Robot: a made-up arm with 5 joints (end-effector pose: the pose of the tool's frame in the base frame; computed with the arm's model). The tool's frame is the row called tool. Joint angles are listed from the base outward.
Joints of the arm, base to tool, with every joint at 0 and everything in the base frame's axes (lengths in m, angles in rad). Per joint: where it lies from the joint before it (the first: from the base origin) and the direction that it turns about. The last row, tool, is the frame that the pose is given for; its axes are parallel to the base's.
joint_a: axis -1 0 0 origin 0.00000 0.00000 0.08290
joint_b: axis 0 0 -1 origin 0.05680 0.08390 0.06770
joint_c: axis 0 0 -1 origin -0.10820 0.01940 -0.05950
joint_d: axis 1 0 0 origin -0.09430 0.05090 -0.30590
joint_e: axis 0 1 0 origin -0.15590 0.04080 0.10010
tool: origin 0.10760 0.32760 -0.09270
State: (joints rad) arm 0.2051 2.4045 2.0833 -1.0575 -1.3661
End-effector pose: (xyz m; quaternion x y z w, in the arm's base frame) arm -0.2039 -0.1853 -0.4168 0.1640 -0.5684 0.7844 0.1863
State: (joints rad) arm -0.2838 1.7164 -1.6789 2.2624 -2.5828
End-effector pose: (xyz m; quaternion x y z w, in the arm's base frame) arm -0.2141 -0.1136 -0.1214 0.2537 -0.2862 -0.9216 0.0658
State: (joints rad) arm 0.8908 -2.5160 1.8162 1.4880 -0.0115
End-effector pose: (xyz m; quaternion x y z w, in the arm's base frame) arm -0.0220 0.0352 0.1509 0.2771 0.3130 0.1260 0.8997
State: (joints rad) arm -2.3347 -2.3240 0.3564 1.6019 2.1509
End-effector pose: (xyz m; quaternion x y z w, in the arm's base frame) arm 0.2859 0.1972 -0.2221 -0.4412 -0.3304 0.8188 0.1605
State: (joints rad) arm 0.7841 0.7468 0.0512 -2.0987 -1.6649
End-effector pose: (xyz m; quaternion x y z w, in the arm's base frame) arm -0.0896 -0.2795 -0.6619 -0.8425 0.0718 0.4688 0.2556
